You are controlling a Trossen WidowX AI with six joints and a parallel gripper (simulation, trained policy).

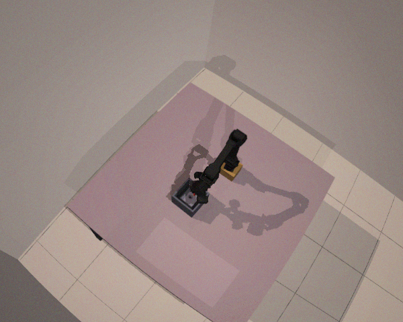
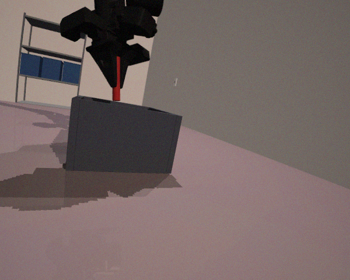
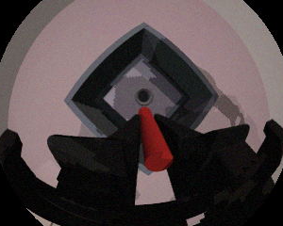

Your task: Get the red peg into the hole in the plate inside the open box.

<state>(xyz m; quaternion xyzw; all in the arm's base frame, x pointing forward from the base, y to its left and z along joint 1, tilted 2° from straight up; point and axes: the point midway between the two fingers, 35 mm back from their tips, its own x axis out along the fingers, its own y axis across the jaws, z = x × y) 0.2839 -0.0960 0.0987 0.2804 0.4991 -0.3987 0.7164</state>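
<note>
My gripper tip is 80 mm above the light grey plate, 20 mm to the left of it and 10 mm short of it. Round my gripper tip: dark grey box: 100 mm below, 20 mm to the right, 10 mm ahead; red peg: 20 mm above.
</note>
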